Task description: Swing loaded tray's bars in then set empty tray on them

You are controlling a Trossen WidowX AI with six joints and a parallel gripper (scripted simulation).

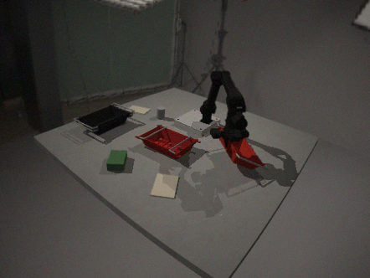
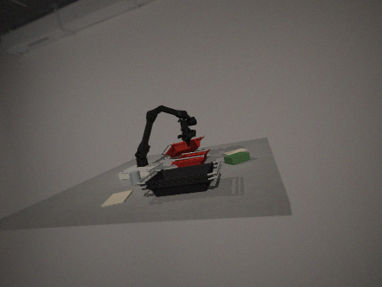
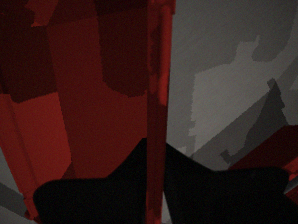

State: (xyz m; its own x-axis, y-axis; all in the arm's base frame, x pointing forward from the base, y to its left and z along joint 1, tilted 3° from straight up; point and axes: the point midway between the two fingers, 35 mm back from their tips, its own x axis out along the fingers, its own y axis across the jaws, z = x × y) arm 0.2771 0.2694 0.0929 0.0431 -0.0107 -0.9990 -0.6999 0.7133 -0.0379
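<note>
My gripper tip is 6 cm to the right of the red tray and 5 cm past it. Round my gripper tip: green block 40 cm to the right, 36 cm ahead, 6 cm below; then grey cylinder 57 cm to the right, 19 cm behind, 4 cm below.
</note>
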